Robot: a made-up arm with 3 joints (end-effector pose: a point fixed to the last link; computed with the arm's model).
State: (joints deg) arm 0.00 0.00 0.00
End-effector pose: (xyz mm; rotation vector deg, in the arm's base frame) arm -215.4 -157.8 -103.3 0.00 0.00 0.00
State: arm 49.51 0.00 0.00
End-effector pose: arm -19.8 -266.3 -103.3 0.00 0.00 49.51
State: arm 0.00 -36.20 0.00
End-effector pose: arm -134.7 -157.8 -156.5 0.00 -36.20 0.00
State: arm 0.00 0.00 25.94
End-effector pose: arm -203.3 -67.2 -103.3 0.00 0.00 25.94
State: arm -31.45 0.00 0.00
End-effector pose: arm -266.1 -22.3 -103.3 0.00 0.00 -31.45
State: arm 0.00 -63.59 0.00
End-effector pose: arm -61.1 -157.8 -158.5 0.00 -63.59 0.00
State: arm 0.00 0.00 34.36
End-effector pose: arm -208.3 -37.7 -103.3 0.00 0.00 34.36
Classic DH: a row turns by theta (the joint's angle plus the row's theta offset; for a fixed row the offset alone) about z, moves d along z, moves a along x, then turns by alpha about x. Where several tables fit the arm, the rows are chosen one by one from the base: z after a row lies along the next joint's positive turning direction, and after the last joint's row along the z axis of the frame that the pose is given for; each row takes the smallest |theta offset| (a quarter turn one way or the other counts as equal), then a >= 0, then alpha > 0; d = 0 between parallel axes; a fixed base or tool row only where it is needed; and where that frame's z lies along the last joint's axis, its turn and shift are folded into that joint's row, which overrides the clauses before.
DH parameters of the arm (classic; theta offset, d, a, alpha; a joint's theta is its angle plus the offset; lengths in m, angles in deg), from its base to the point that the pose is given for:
joint 1: 0 -0.0065 -0.0937 -90
joint 2: 0 -0.0863 -0.3124 90
joint 3: -20.55 0 0.2037 0
tool (fixed): 20.55 -0.0968 0 0

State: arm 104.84 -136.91 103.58
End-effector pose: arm -158.8 146.7 -132.3 -1.74 158.44 -60.64
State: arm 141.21 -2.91 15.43
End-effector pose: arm 219.9 -42.7 -108.7 3.62 -1.85 156.59
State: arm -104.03 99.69 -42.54
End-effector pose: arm -223.1 212.5 226.9 63.07 106.04 -99.70
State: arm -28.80 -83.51 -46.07
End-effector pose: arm -152.4 -228.1 -247.5 13.32 -87.73 -60.42
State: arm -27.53 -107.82 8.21
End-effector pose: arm -30.6 -130.5 -84.8 -33.20 -102.97 -13.23
